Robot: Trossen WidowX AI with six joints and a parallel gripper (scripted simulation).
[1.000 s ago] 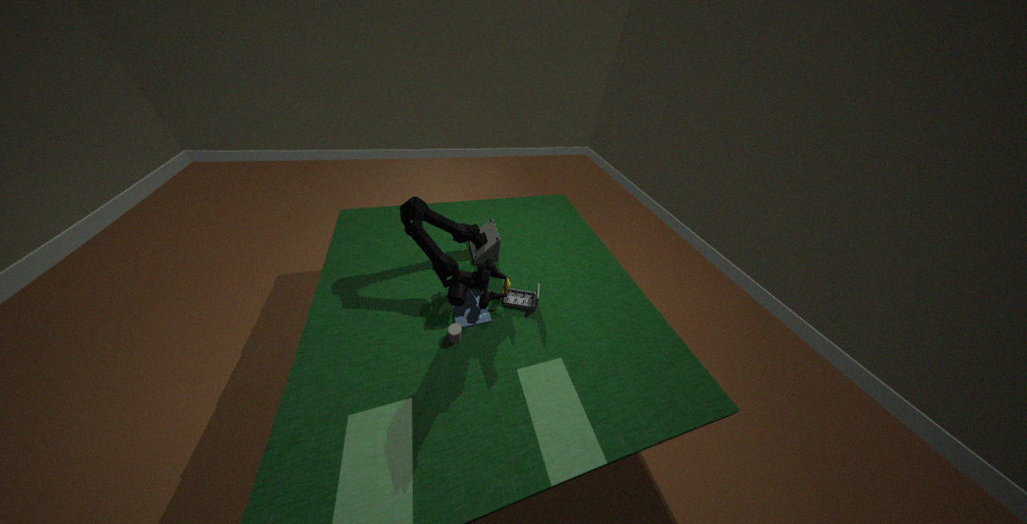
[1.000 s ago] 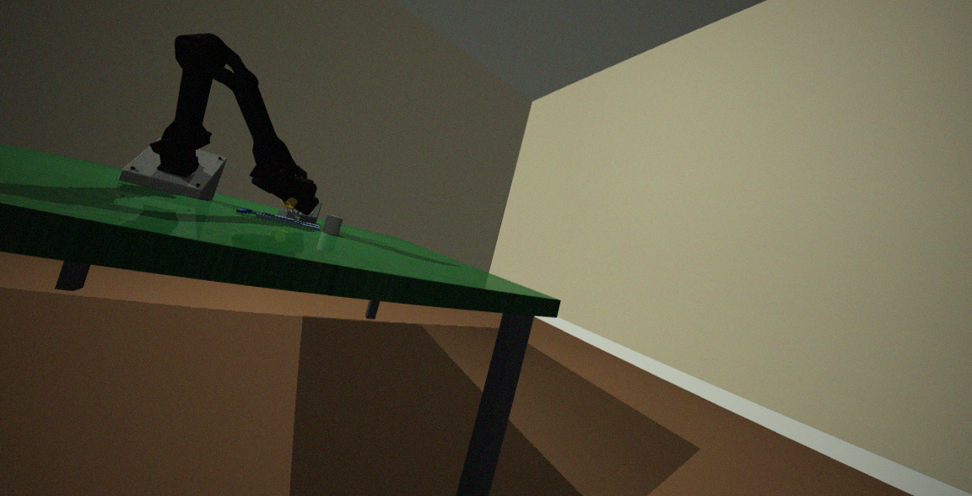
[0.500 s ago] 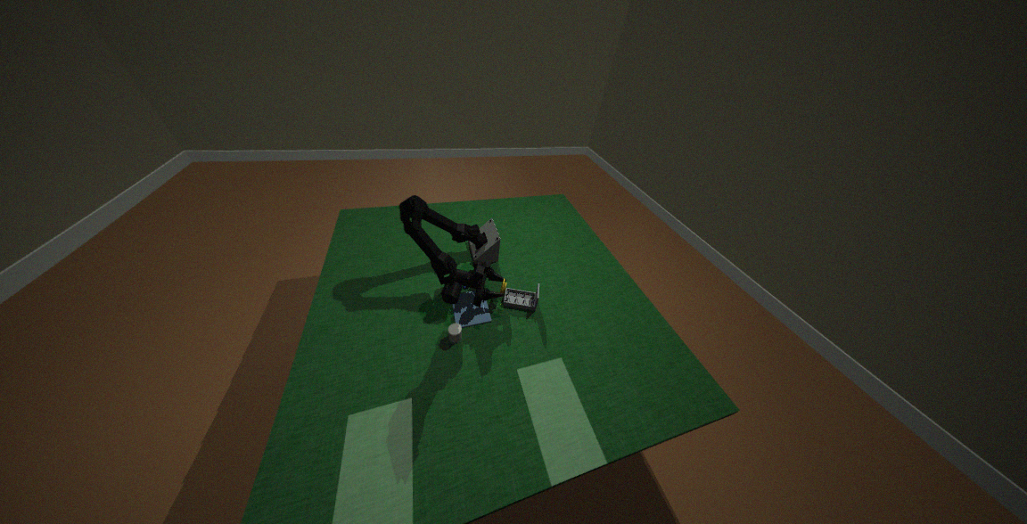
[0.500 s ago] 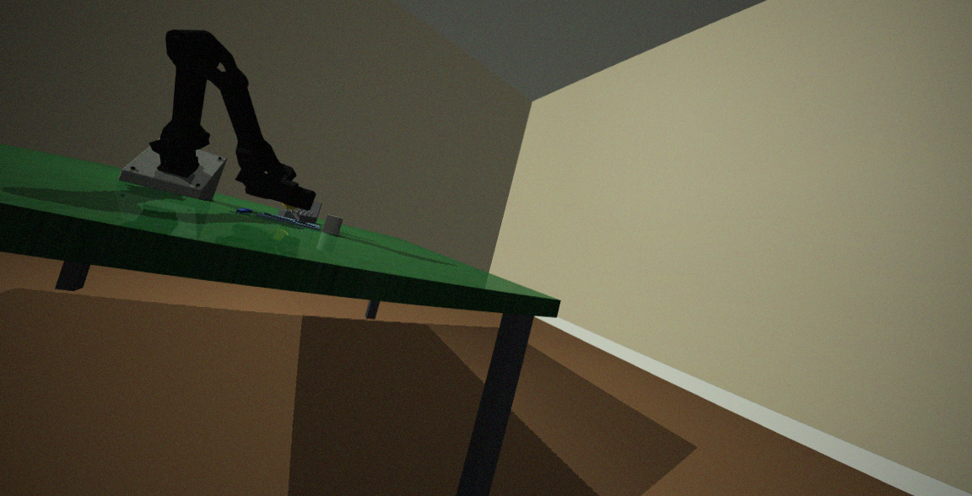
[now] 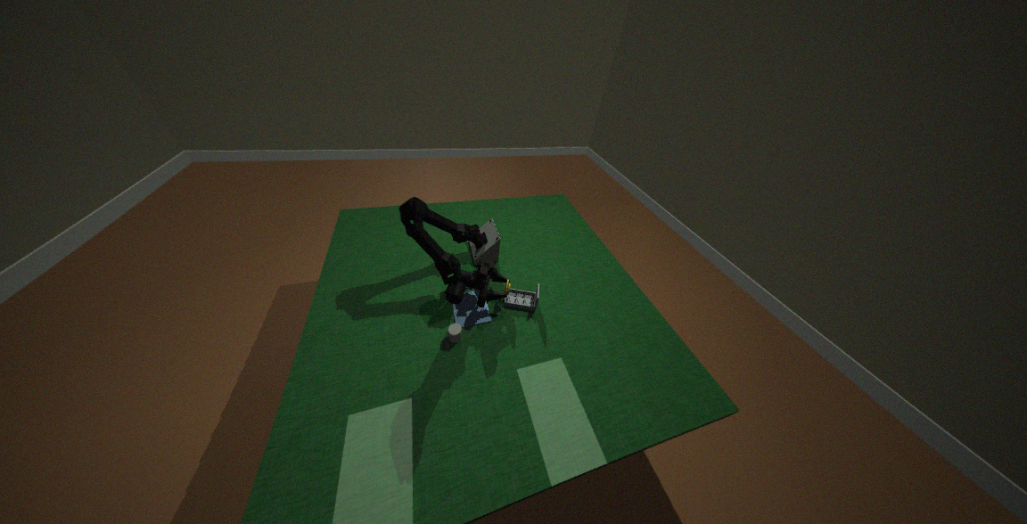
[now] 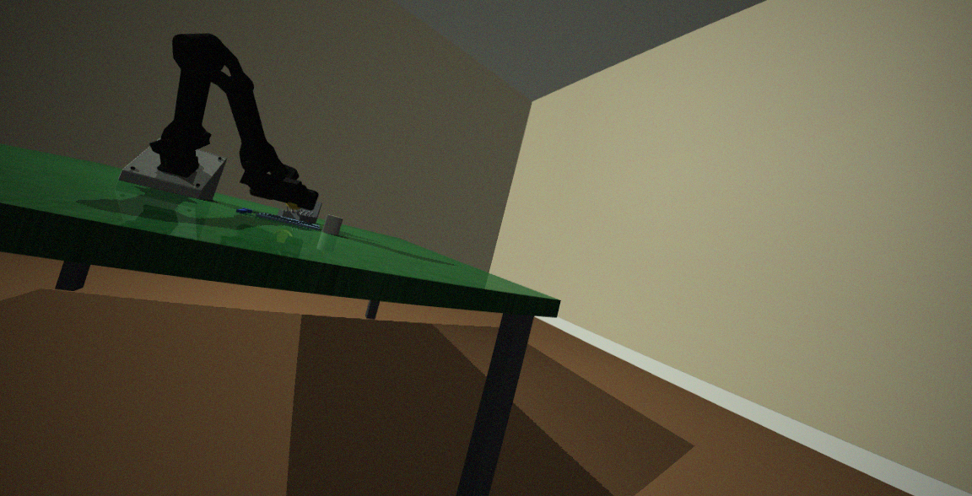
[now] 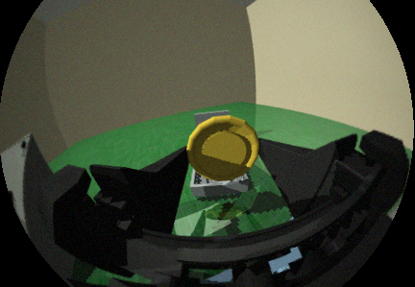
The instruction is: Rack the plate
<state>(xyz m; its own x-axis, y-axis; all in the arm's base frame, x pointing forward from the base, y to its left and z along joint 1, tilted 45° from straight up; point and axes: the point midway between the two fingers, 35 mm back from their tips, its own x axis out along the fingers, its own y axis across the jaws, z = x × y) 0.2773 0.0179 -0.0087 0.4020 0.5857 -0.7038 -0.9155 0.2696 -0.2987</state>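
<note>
Right now the grey dish rack is 2 cm ahead of my gripper tip, 5 cm to the left of it and 5 cm below it. The rest, counted from my gripper tip: light blue mat: 1 cm ahead, 15 cm to the right, 7 cm below; yellow plate: 1 cm to the right; blue spoon: 10 cm behind, 17 cm to the right, 7 cm below.
</note>
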